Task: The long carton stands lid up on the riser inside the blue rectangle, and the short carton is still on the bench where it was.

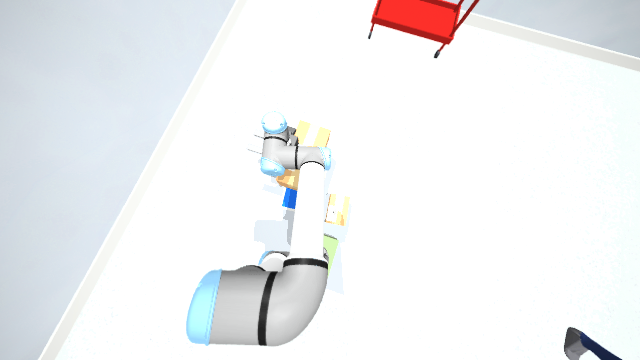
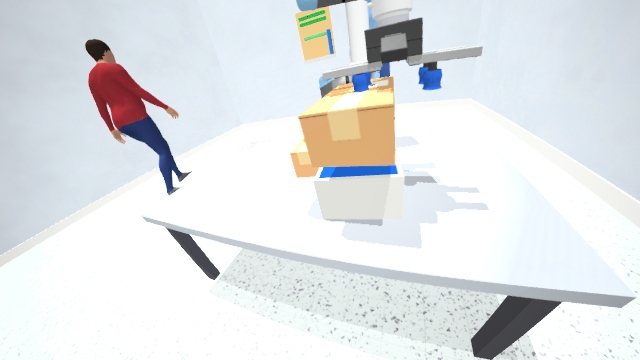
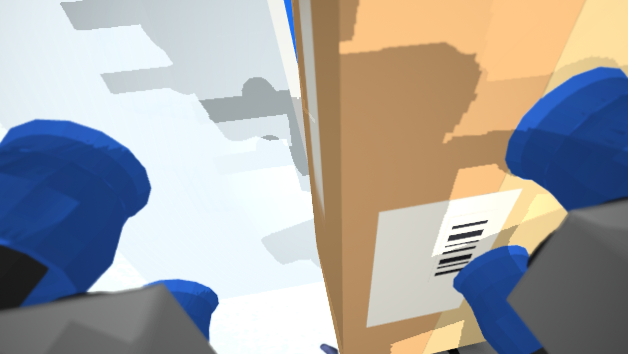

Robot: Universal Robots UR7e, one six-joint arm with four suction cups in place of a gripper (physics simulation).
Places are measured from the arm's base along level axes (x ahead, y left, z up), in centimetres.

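Pixels of known places: hand, its tool point: [image 2: 395,89] [image 3: 325,223].
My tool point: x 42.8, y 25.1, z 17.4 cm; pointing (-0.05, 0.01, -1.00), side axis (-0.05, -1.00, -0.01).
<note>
Behind a point stands the place of what it marks.
The long carton [image 2: 353,134] @(x 60.8, y 17.5, z 13.5 cm) [image 3: 395,132] @(x 47.1, y 23.1, z 18.5 cm) [image 1: 286,180] @(x 31.4, y 20.9, z 19.2 cm) is lid up, with a barcode label on the lid. Its base is level with the blue rectangle [image 2: 358,171] @(x 52.4, y 16.3, z 1.7 cm) [image 1: 290,198] @(x 25.5, y 19.7, z 1.7 cm) on top of the white riser [image 2: 353,196] @(x 55.7, y 15.1, z -3.1 cm); I cannot tell whether it rests on it or hovers just above. My suction gripper [image 2: 393,62] sits on the lid. Two cups [image 3: 567,136] press on the carton. The other two cups [image 3: 65,189] hang off its side over the bench. The short carton [image 2: 303,163] @(x 34.5, y -6.3, z -4.5 cm) [image 1: 334,213] @(x 24.2, y -4.5, z 0.0 cm) lies on the bench [image 2: 447,251] @(x 63.7, y 34.3, z -10.3 cm) behind the riser.
A person in a red sweater [image 2: 118,98] walks on the floor to the left of the bench. A red cart [image 1: 416,20] stands far off by the wall. A tan board with green bars [image 2: 315,36] hangs behind the arm.
</note>
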